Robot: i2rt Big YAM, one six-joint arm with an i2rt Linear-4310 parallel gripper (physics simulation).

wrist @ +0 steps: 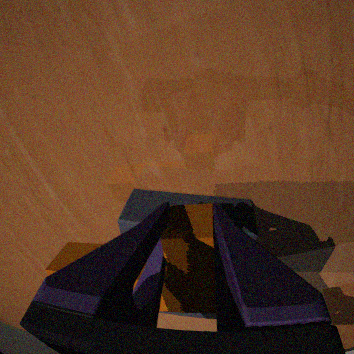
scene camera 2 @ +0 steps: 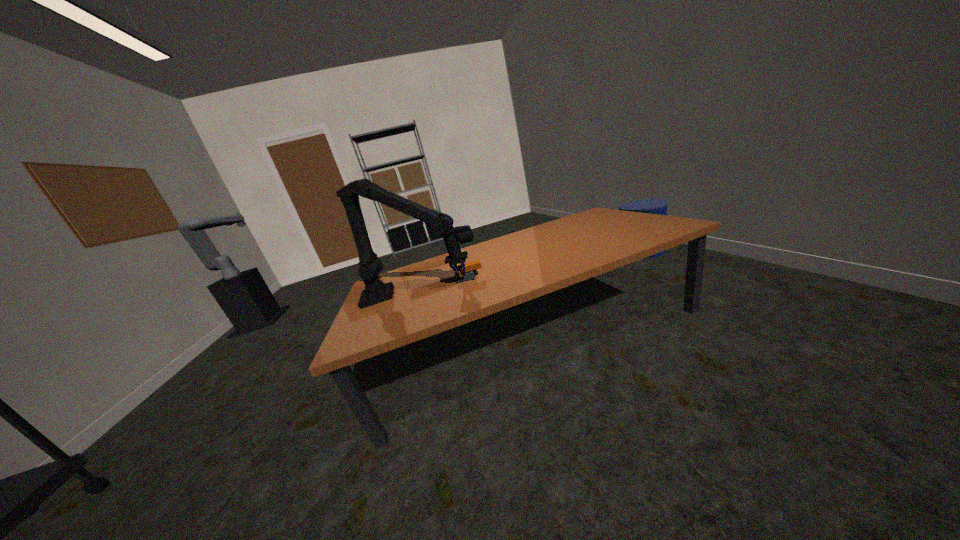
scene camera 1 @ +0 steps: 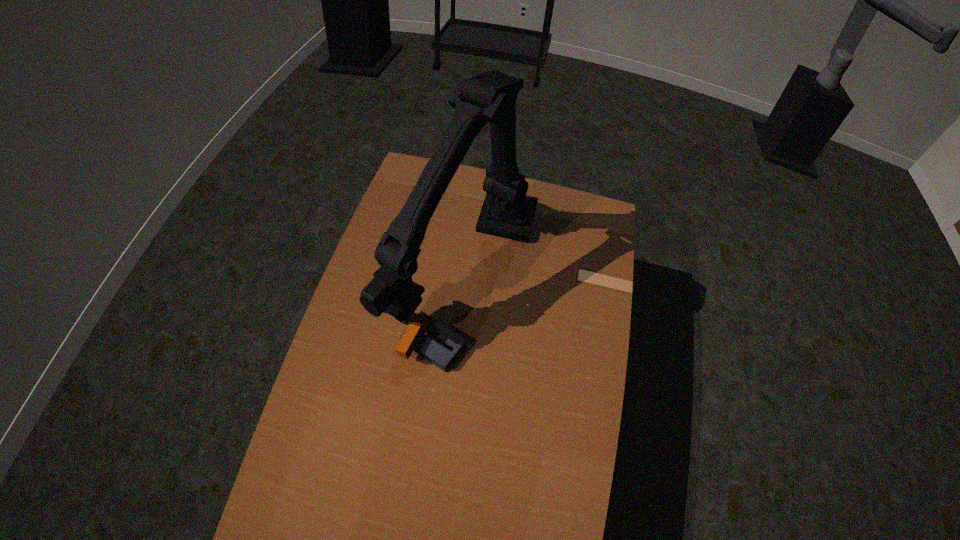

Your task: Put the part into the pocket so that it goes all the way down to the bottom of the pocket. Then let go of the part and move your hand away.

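Where they show: gripper, fingertip midpoint: [wrist: 191,211] [scene camera 2: 462,275] [scene camera 1: 405,318]; arm's base at its link origin: [scene camera 2: 376,292] [scene camera 1: 507,212].
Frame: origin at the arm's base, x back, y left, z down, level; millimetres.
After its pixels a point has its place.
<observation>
An orange part [scene camera 1: 407,339] @(x -495, y -138, z -43 mm) [scene camera 2: 473,265] @(x -493, y -153, z -35 mm) [wrist: 200,220] @(x -422, y -171, z -21 mm) is gripped between the fingers, and an end of it juts out to the left in the wrist view. My gripper [scene camera 1: 418,322] @(x -428, y -169, z -10 mm) [scene camera 2: 461,270] @(x -428, y -169, z -10 mm) [wrist: 191,211] @(x -428, y -169, z -10 mm) is shut on it, low over the table. The grey-blue block with the pocket [scene camera 1: 441,353] @(x -492, y -55, z -7 mm) [scene camera 2: 469,276] @(x -460, y -162, z 9 mm) [wrist: 131,212] @(x -471, y -166, z 1 mm) lies on the table under and beside the part. In the second scene view the orange shows above the block's top. The fingers and shadow hide most of the pocket, so I cannot tell whether the part's lower end is inside it.
The wooden table [scene camera 1: 429,456] @(x -742, y -13, z 28 mm) [scene camera 2: 570,248] @(x -995, y -172, z 28 mm) carries the arm's base [scene camera 1: 508,218] @(x -40, y 9, z -21 mm) [scene camera 2: 375,293] @(x -5, y -51, z -13 mm) behind the block. A pale strip [scene camera 1: 604,280] lies near the table's right edge in the first scene view. The arm's shadow crosses the tabletop beside the block.
</observation>
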